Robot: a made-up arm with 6 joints.
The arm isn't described. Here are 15 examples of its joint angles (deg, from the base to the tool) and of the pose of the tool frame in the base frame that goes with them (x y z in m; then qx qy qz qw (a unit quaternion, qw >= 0)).
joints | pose
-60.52 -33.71 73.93 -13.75 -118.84 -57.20 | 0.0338 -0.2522 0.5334 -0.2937 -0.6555 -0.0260 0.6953
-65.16 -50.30 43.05 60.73 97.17 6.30 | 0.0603 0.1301 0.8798 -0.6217 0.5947 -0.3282 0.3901
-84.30 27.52 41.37 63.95 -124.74 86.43 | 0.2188 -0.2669 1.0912 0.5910 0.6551 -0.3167 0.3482
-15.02 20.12 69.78 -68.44 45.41 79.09 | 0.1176 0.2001 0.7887 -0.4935 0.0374 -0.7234 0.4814
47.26 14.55 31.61 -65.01 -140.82 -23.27 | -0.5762 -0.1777 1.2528 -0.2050 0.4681 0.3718 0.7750
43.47 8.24 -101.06 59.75 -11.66 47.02 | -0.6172 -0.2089 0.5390 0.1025 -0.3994 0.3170 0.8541
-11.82 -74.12 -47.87 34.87 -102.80 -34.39 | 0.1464 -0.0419 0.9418 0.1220 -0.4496 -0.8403 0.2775
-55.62 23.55 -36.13 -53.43 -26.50 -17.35 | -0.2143 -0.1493 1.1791 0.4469 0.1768 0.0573 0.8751
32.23 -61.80 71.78 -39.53 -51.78 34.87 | -0.4818 -0.3133 1.2299 -0.2002 0.2722 0.4308 0.8368
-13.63 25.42 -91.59 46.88 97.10 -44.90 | -0.4117 0.1759 1.0137 0.8434 -0.2735 -0.2768 0.3705
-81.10 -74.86 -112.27 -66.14 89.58 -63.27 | 0.0172 -0.2487 0.9881 -0.4336 0.6317 0.2777 0.5795
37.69 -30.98 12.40 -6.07 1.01 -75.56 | -0.4829 -0.4681 0.8066 0.7514 0.4281 0.3439 0.3658
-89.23 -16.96 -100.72 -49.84 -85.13 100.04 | -0.1107 -0.1772 0.5583 -0.0265 -0.5585 -0.0636 0.8266
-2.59 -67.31 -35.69 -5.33 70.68 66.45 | -0.3436 -0.2162 1.3124 0.3398 0.2944 -0.2422 0.8598
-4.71 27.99 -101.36 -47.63 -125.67 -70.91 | -0.5012 -0.1666 1.2291 -0.3055 0.3093 0.3364 0.8354
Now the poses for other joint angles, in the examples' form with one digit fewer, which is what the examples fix.
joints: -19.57 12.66 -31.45 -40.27 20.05 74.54
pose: -0.257 0.281 1.090 0.095 -0.248 -0.550 0.792
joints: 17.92 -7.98 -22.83 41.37 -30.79 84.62
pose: -0.706 -0.202 1.024 0.005 0.042 0.182 0.982
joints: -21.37 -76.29 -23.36 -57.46 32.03 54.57
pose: -0.302 -0.413 1.189 0.679 0.138 -0.136 0.708
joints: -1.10 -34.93 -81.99 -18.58 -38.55 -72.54
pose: 0.026 -0.367 0.831 0.326 0.244 0.904 0.130
